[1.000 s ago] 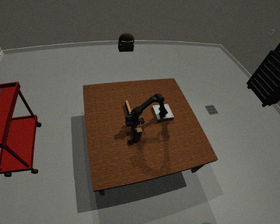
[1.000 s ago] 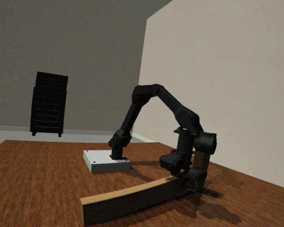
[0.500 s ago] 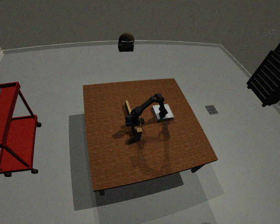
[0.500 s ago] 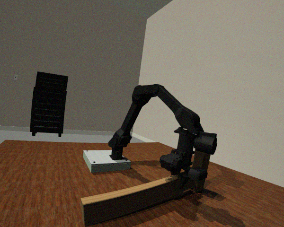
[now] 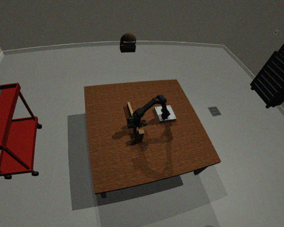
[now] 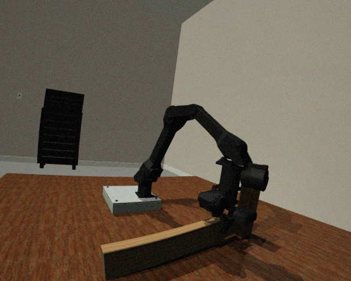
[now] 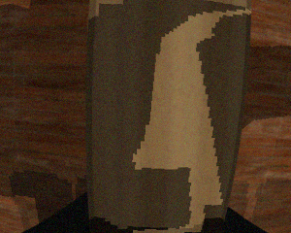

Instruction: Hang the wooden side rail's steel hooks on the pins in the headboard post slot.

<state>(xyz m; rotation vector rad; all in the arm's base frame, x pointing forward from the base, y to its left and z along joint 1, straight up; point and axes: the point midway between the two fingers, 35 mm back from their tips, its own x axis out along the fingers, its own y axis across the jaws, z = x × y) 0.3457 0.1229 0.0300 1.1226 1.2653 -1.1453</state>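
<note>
The headboard post lies 10 mm behind my gripper tip, 120 mm to the left of it and 40 mm above it.
</note>
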